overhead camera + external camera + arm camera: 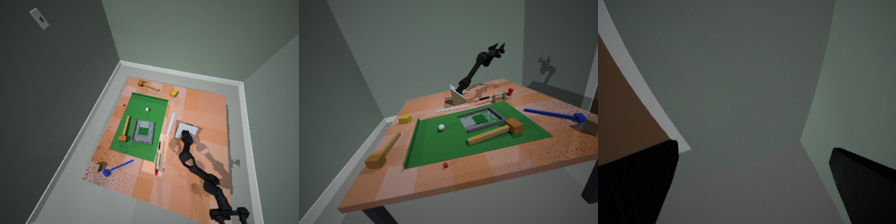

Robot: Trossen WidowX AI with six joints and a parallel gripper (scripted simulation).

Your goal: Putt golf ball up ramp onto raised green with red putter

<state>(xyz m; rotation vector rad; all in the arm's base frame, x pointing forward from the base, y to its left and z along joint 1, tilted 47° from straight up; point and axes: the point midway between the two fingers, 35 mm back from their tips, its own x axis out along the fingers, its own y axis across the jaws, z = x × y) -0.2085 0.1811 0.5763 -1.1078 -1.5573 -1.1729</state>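
Now: the red putter 40 cm ahead of my gripper tip, 37 cm below it and 30 cm to the right of it. Round my gripper tip: white golf ball 82 cm to the right, 59 cm ahead, 40 cm below; then green mat 65 cm to the right, 63 cm ahead, 42 cm below; then blue mallet 77 cm ahead, 41 cm below, 17 cm to the right.
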